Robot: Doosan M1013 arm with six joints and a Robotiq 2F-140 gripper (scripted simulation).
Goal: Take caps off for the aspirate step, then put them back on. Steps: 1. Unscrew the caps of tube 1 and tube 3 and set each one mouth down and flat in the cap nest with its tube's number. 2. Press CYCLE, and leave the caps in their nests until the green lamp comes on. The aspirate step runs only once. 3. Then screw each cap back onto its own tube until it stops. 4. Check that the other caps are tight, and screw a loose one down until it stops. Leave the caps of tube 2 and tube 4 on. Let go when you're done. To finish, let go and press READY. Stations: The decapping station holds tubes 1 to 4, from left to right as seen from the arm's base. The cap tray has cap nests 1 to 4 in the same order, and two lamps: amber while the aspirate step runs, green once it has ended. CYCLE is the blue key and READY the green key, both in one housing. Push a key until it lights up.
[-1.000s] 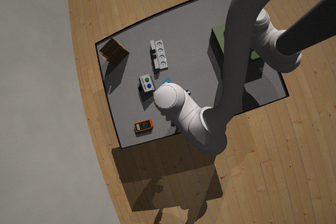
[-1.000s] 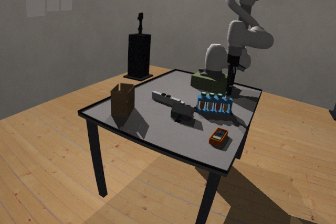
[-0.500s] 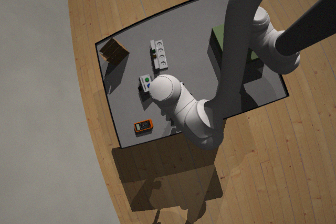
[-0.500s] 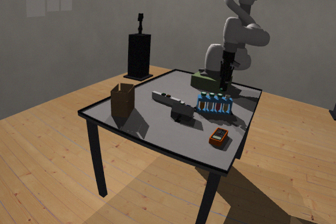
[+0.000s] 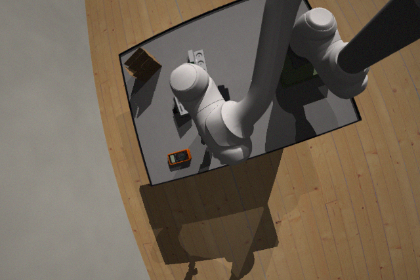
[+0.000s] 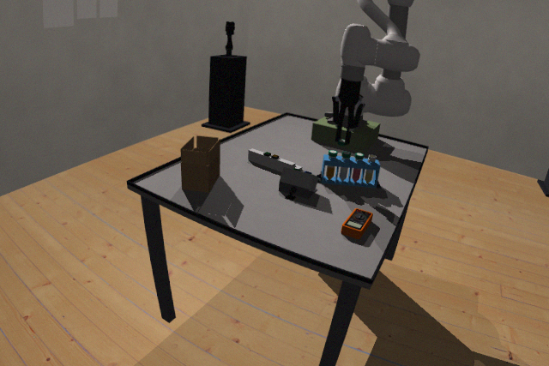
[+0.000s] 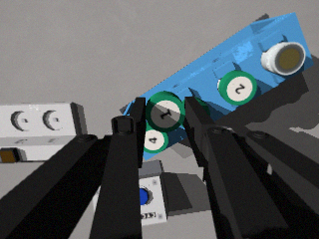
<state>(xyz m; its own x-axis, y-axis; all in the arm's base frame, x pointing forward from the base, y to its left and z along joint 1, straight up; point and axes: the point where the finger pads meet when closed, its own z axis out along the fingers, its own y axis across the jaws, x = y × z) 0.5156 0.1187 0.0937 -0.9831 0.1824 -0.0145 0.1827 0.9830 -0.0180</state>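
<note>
My hand is 8 cm to the right of the cap 2 and 7 cm above it. Round my hand: green key (16 cm ahead, 12 cm below, 11 cm to the right); then cap 1 (3 cm below); then blue key (16 cm ahead, 12 cm below, 7 cm to the right).
</note>
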